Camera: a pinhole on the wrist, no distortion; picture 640 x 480 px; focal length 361.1 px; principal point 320.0 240.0 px. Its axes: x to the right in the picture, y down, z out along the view. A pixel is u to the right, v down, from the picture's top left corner.
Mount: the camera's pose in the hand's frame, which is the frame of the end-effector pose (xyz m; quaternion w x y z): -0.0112 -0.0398 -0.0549 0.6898 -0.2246 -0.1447 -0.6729
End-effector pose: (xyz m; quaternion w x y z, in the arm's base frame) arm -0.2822 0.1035 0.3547 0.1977 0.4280 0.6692 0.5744
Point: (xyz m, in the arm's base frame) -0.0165 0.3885 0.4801
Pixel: 316 295
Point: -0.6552 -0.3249 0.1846
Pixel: behind the camera
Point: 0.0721 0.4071 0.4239
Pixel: 360 250
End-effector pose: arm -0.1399 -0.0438 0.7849 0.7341 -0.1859 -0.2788 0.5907
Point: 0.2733 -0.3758 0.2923
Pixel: behind the camera
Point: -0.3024 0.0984 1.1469
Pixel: 553 377
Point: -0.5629 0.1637 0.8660
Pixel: 238 323
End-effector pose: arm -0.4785 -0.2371 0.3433 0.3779 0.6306 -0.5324 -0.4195
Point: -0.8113 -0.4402 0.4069
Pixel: 296 350
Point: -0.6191 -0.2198 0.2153
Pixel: 603 186
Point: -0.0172 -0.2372 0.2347
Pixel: behind the camera
